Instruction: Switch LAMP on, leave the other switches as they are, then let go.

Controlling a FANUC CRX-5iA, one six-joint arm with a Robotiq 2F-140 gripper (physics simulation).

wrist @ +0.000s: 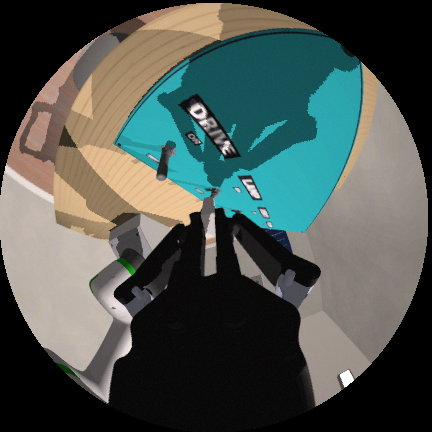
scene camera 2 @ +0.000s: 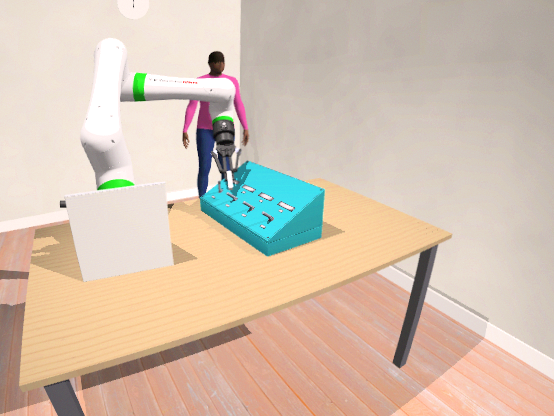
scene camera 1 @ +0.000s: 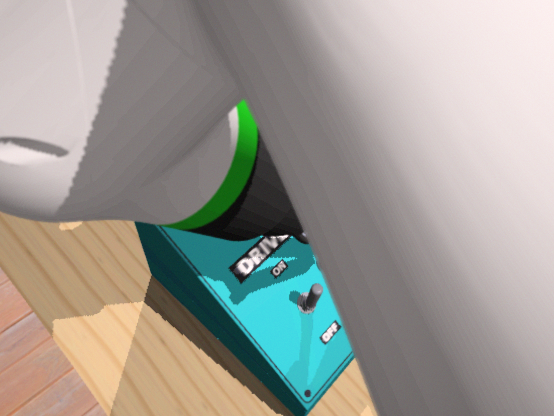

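Seen in the pictures: gripper, fingertip midpoint: (wrist: 209, 205) (scene camera 2: 230, 188); arm's base, origin of the base link: (wrist: 135, 262) (scene camera 2: 119, 214).
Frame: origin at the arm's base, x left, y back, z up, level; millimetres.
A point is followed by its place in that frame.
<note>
The teal switch box (scene camera 1: 260, 325) {x 240, y -483, z -57 mm} (scene camera 2: 295, 225) {x -242, y -520, z -76 mm} (wrist: 330, 165) {x 131, y -630, z 21 mm} stands on the table. The LAMP label (scene camera 2: 248, 188) {x 68, y -531, z -32 mm} (wrist: 250, 188) {x 71, y -530, z -32 mm} is beside the DRIVE label (scene camera 1: 262, 255) {x 193, y -527, z -33 mm} (wrist: 209, 127) {x 193, y -529, z -32 mm}. The LAMP switch (scene camera 2: 231, 197) {x 62, y -448, z -52 mm} (wrist: 214, 191) {x 73, y -468, z -58 mm} leans toward the box's low front edge like the two levers beyond it; its lever is mostly hidden behind the fingertips in the wrist view. The DRIVE lever (scene camera 1: 313, 296) {x 193, y -459, z -25 mm} (scene camera 2: 219, 187) {x 184, y -460, z -46 mm} (wrist: 164, 162) {x 190, y -467, z -36 mm} stands more upright. My gripper (scene camera 2: 230, 186) {x 87, y -461, z -26 mm} (wrist: 209, 205) {x 87, y -461, z -26 mm} is shut and empty, its tips close to the LAMP switch; contact cannot be told. The arm hides them in scene camera 1.
The arm (scene camera 1: 425, 200) {x 336, y -382, z 387 mm} (scene camera 2: 172, 89) {x 283, y -310, z 362 mm} covers much of the box in scene camera 1. A white upright board (scene camera 2: 120, 232) {x -98, y 24, z -18 mm} stands on the wooden table (scene camera 2: 200, 310) {x -379, y -93, z -160 mm} near the arm's base. The other two levers (scene camera 2: 248, 206) {x -57, y -451, z -52 mm} (scene camera 2: 268, 217) {x -177, y -454, z -54 mm} stand farther along the box. A person (scene camera 2: 205, 115) stands behind.
</note>
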